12 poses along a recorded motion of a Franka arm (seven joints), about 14 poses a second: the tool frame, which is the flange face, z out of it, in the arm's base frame.
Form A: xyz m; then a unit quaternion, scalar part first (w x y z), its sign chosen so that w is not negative.
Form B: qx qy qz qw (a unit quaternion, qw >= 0); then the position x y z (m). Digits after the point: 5 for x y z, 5 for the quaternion.
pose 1, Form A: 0.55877 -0.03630 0.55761 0.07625 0.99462 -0.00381 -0.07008
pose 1, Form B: 0.99462 -0.00381 -0.07008 0.07625 0.55877 -0.03630 0.55761
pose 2, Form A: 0.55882 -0.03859 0.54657 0.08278 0.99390 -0.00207 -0.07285
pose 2, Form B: 0.99390 -0.00207 -0.07285 0.08278 0.55882 -0.03859 0.54657
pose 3, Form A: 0.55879 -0.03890 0.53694 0.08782 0.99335 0.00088 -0.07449
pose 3, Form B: 0.99335 0.00088 -0.07449 0.08782 0.55879 -0.03890 0.53694
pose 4, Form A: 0.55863 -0.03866 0.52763 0.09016 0.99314 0.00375 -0.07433
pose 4, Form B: 0.99314 0.00375 -0.07433 0.09016 0.55863 -0.03866 0.52763
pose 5, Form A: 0.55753 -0.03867 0.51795 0.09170 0.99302 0.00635 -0.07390
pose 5, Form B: 0.99302 0.00635 -0.07390 0.09170 0.55753 -0.03867 0.51795
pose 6, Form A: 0.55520 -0.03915 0.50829 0.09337 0.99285 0.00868 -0.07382
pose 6, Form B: 0.99285 0.00868 -0.07382 0.09337 0.55520 -0.03915 0.50829
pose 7, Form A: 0.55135 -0.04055 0.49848 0.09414 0.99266 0.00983 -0.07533
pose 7, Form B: 0.99266 0.00983 -0.07533 0.09414 0.55135 -0.04055 0.49848
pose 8, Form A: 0.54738 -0.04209 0.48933 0.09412 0.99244 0.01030 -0.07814
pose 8, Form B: 0.99244 0.01030 -0.07814 0.09412 0.54738 -0.04209 0.48933
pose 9, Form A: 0.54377 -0.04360 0.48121 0.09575 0.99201 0.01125 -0.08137
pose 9, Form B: 0.99201 0.01125 -0.08137 0.09575 0.54377 -0.04360 0.48121
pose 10, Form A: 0.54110 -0.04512 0.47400 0.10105 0.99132 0.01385 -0.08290
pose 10, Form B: 0.99132 0.01385 -0.08290 0.10105 0.54110 -0.04512 0.47400
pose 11, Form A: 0.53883 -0.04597 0.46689 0.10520 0.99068 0.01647 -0.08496
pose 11, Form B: 0.99068 0.01647 -0.08496 0.10520 0.53883 -0.04597 0.46689
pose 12, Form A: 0.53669 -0.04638 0.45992 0.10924 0.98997 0.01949 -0.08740
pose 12, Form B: 0.98997 0.01949 -0.08740 0.10924 0.53669 -0.04638 0.45992
